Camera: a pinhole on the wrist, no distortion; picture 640 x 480 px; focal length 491.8 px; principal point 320.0 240.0 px. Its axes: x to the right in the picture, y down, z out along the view. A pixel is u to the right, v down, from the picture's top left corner.
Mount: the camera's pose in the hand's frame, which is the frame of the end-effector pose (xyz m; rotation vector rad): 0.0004 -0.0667 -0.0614 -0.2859 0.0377 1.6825
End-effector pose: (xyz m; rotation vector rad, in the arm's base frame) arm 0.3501 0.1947 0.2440 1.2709 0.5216 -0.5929
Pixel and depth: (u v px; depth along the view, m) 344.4 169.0 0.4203
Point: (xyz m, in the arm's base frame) 0.3820 -0.1367 0.3588
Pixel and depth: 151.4 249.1 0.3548
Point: 0.2434 -0.1198 0.2607
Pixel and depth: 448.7 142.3 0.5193
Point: 0.4860 -0.1886 0.4652
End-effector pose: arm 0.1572 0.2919 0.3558 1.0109 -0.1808 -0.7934
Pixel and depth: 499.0 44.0 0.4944
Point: 0.1441 0.0147 0.7430
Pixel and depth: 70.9 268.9 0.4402
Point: -0.1959 0.0038 0.4280
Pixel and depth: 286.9 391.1 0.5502
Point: -0.2527 0.1419 0.6398
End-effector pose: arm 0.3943 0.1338 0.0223 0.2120 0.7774 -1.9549
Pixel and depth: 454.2 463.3 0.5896
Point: 0.8000 0.0956 0.4636
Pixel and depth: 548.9 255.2 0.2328
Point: 0.5166 0.0654 0.1220
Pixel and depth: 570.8 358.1 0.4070
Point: 0.7038 0.0416 0.2350
